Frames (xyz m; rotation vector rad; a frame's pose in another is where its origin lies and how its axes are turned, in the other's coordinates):
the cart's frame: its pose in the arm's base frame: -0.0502 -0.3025 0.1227 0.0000 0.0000 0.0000
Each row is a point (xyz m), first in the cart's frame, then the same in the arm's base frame.
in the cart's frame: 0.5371 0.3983 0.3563
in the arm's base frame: 0.4869 0.0958 0.4790
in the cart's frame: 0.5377 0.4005 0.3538
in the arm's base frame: 0.4875 0.0980 0.4765
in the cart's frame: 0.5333 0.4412 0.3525
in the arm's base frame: 0.4831 0.1387 0.4752
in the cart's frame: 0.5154 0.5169 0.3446
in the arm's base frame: 0.4652 0.2144 0.4673
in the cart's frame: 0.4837 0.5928 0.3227
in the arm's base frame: 0.4335 0.2903 0.4454
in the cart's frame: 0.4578 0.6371 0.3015
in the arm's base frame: 0.4076 0.3346 0.4242
